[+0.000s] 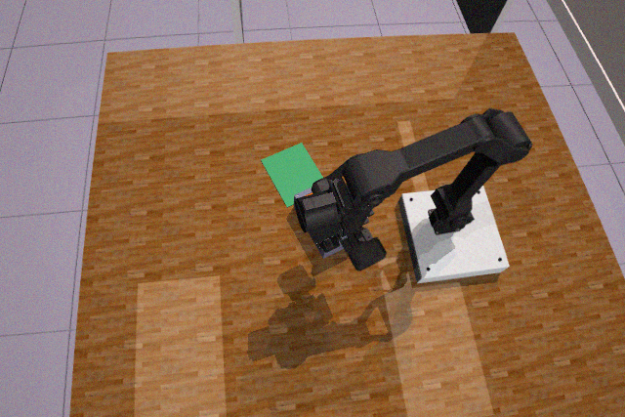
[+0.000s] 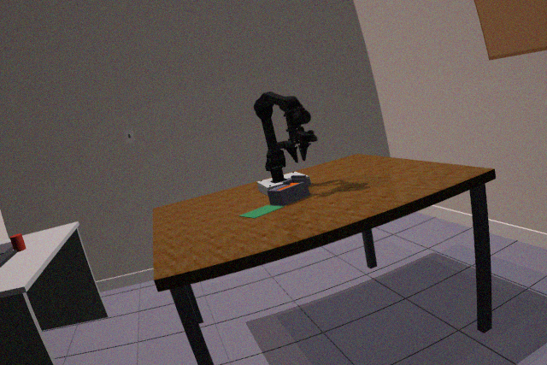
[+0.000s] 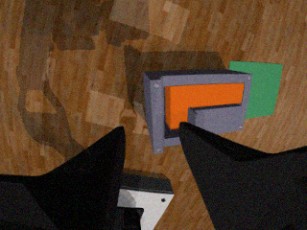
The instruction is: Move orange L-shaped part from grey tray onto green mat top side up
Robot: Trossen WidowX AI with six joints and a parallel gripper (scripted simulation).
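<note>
Now: the orange L-shaped part 100 mm below my gripper tip and 80 mm to the right of it. From my gripper tip the other things lie so: green mat (230 mm to the right, 160 mm below, 50 mm ahead).
</note>
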